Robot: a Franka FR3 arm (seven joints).
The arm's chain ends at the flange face. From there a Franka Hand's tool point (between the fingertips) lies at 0.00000 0.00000 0.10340 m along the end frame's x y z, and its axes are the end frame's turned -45 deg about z.
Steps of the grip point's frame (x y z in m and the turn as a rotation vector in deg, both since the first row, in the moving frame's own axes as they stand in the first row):
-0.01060, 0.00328, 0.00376, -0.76, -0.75, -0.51
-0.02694, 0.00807, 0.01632, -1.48, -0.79, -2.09
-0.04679, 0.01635, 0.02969, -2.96, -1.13, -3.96
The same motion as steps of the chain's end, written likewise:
-0.00520, 0.00789, 0.00378, -1.07, 0.01, -0.51
-0.01428, 0.02188, 0.01636, -1.61, 0.49, -2.09
-0.02404, 0.03951, 0.02985, -2.89, 1.29, -3.96

